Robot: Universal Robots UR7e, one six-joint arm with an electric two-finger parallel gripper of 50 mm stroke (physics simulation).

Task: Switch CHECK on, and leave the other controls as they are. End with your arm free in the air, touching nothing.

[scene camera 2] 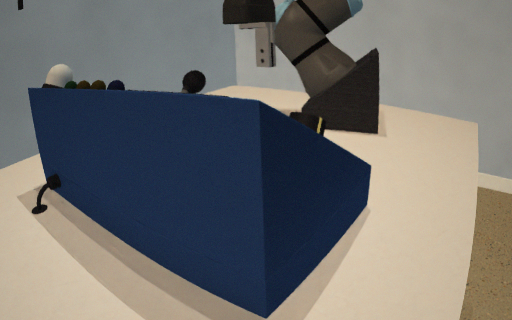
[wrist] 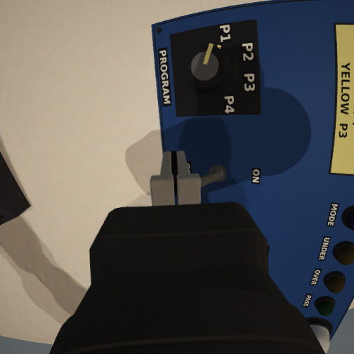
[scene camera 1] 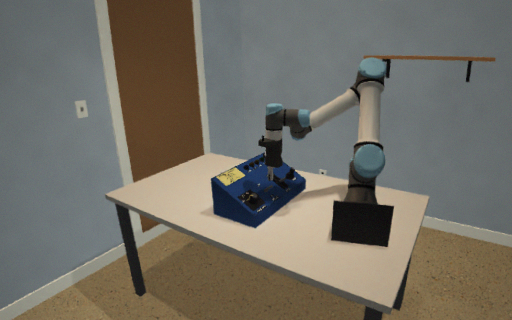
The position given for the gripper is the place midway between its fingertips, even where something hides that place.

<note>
In view: the gripper (scene camera 2: 266, 66) and a blue console (scene camera 2: 232, 195).
The gripper also shows in the wrist view (wrist: 173, 164). The blue console also shows in the wrist view (wrist: 273, 136) and in scene camera 1 (scene camera 1: 229, 189).
</note>
